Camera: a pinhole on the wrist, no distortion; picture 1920 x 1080 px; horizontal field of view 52.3 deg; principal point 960.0 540.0 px. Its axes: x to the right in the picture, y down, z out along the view. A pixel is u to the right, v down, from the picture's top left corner.
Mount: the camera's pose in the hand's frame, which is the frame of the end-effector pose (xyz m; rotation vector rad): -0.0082 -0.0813 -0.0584 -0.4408 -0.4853 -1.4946
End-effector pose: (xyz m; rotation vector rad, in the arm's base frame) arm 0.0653 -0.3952 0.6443 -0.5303 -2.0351 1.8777
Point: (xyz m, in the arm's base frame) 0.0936 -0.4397 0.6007
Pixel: 224.7 109.8
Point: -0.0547 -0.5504 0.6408
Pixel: 1638.0 915.6
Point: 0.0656 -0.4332 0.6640
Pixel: 980.0 417.6
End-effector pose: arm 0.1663 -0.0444 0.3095 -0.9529 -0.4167 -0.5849
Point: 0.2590 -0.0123 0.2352
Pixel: outside the picture
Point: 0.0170 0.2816 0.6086
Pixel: outside the picture
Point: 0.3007 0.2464 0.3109
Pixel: 585.3 763.2
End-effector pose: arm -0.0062 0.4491 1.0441 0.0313 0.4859 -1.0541
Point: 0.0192 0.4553 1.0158
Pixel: outside the picture
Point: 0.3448 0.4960 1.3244
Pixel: 797.8 601.5
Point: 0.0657 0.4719 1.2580
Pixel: 1363.6 143.3
